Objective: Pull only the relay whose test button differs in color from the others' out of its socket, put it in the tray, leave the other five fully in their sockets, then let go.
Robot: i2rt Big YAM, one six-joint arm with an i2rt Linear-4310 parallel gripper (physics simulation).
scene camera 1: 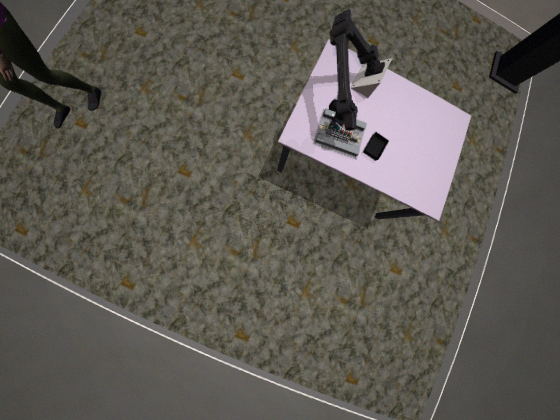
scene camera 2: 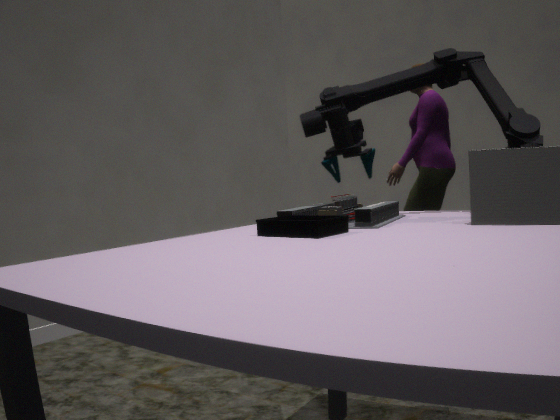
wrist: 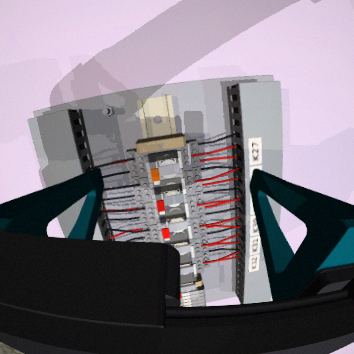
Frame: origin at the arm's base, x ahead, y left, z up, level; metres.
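Where they show: gripper, between the fingertips: [scene camera 1: 332, 120] [scene camera 2: 354, 180] [wrist: 176, 176]; arm's base, origin of its link: [scene camera 1: 374, 70] [scene camera 2: 530, 177].
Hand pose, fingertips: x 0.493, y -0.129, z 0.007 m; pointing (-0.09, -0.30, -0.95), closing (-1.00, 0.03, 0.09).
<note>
Each offset is from my fingertips to the top centre of the thing. "spot": to the spot under its first point. Level surfaces: height alone.
In the wrist view, the relay with the orange test button {0.006 m ahead, 0.009 m left, 0.037 m down} [wrist: 155, 175] sits in its socket at the beige end block end of the row. Relays with red buttons {0.003 m ahead, 0.037 m left, 0.037 m down} [wrist: 160, 207] {0.000 m ahead, 0.064 m left, 0.037 m down} [wrist: 165, 233] follow below it; the lower part of the row is partly hidden by the gripper body. The row stands on a grey panel {spot: 0.046 m back, 0.054 m right, 0.104 m down} [wrist: 210, 95] between two wire ducts. My gripper [scene camera 2: 354, 179] [wrist: 176, 176] is open and empty, high above the relays, its fingers on either side of the row in the wrist view. The black tray {0.029 m back, 0.355 m left, 0.072 m down} [scene camera 1: 381, 149] [scene camera 2: 302, 228] lies beside the panel.
Red and black wires {0.053 m back, 0.069 m left, 0.082 m down} [wrist: 220, 202] run from both sides of the sockets to the ducts. A label strip {spot: 0.082 m back, 0.000 m left, 0.064 m down} [wrist: 255, 151] marks the right duct {spot: 0.093 m back, 0.025 m right, 0.064 m down} [wrist: 267, 125]. The arm's pale pedestal [scene camera 1: 361, 80] [scene camera 2: 515, 187] stands on the table {0.107 m down} [scene camera 1: 425, 150]. A person [scene camera 2: 432, 130] stands behind the table.
</note>
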